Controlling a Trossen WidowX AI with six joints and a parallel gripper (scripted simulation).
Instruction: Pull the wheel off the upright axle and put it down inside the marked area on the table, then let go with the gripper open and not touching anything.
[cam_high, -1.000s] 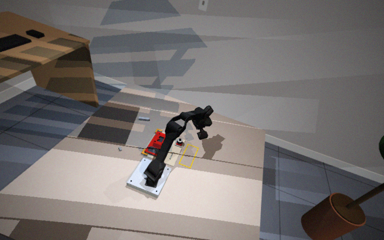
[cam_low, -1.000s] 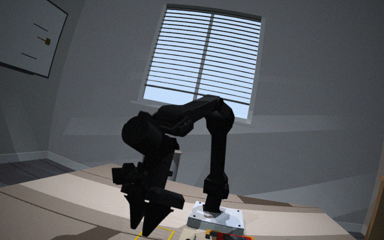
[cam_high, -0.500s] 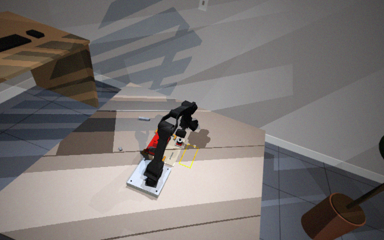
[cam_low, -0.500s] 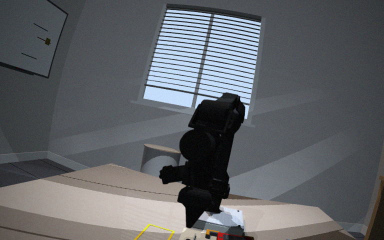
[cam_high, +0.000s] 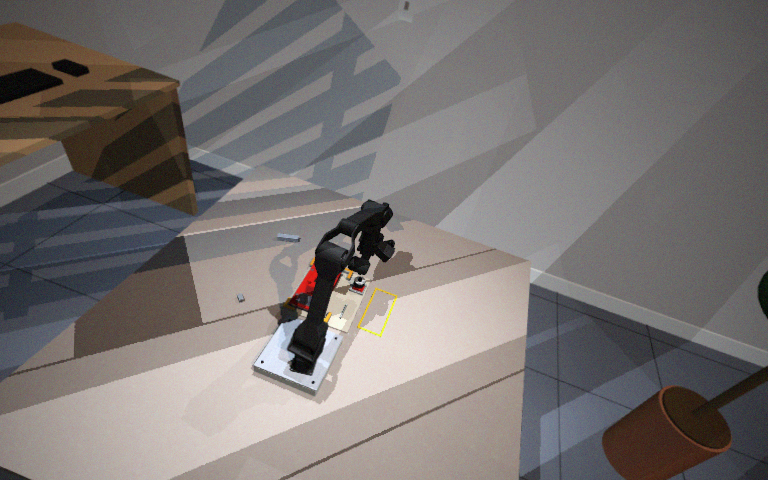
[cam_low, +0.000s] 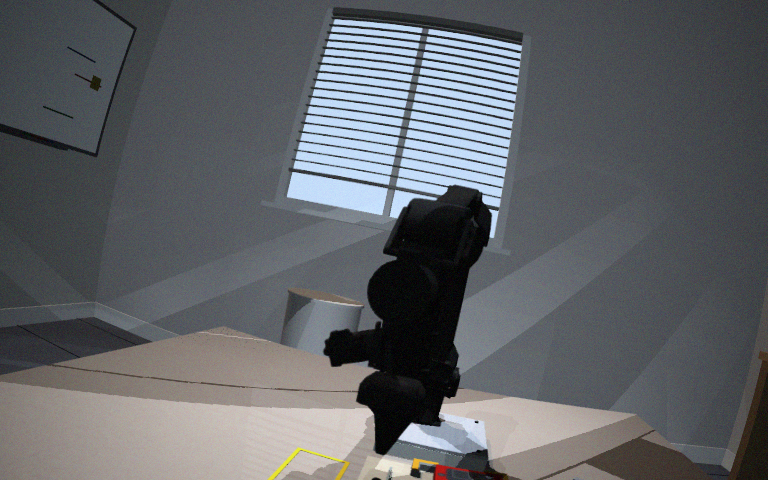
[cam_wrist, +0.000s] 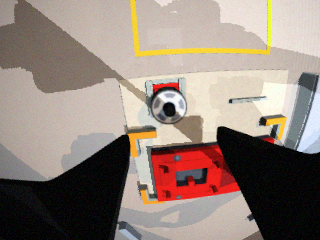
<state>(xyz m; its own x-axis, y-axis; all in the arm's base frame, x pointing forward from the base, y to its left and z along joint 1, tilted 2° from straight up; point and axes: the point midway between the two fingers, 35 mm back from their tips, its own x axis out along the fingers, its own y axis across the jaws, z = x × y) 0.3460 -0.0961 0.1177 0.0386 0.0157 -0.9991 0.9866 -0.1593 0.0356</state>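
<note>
The upright post is 8 cm below my gripper tip.
</note>
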